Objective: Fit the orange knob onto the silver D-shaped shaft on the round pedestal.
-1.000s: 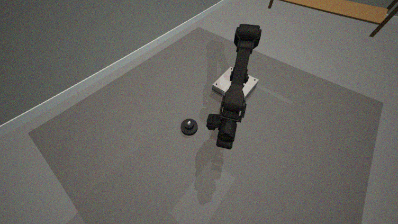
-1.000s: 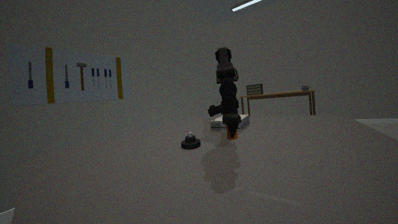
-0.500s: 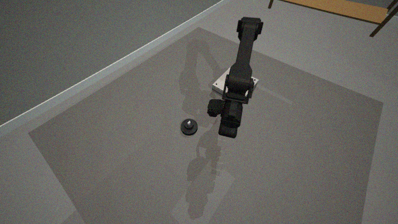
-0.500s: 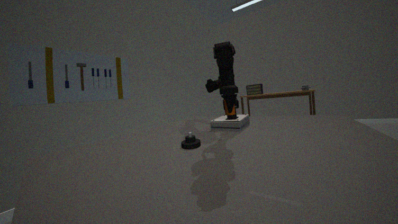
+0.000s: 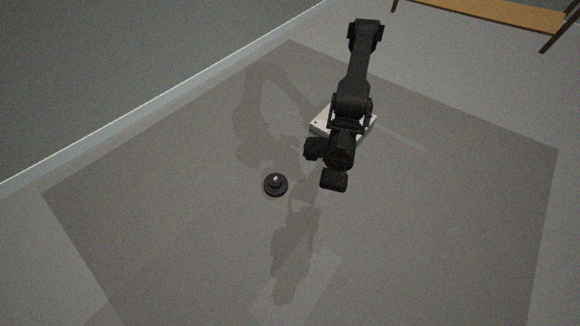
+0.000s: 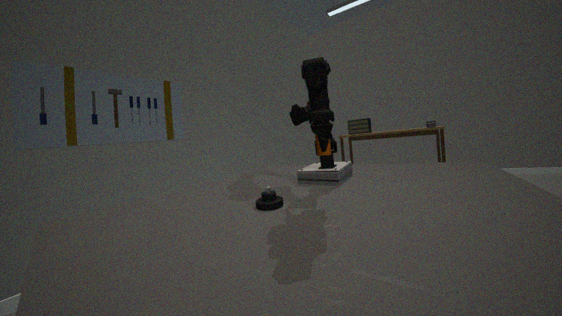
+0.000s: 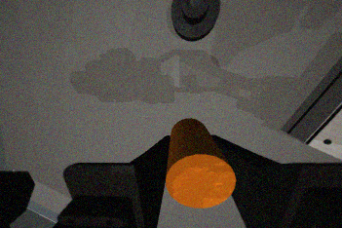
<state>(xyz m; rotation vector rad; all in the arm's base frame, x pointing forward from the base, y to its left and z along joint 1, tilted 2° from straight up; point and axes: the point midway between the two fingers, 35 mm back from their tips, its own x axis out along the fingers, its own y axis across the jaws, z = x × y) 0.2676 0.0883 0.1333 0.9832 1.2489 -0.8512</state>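
Now: gripper tip 30 mm below the orange knob. The rest, counted from my gripper tip: dark round pedestal 170 mm to the right, 120 mm below, 60 mm ahead.
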